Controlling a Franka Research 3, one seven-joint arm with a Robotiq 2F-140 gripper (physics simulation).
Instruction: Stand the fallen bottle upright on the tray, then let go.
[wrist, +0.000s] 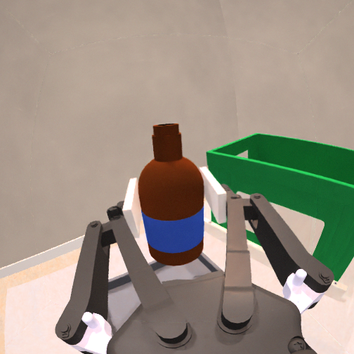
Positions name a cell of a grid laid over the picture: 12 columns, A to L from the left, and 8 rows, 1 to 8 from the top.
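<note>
A brown bottle (F5) and my gripper (F5) are visible.
</note>
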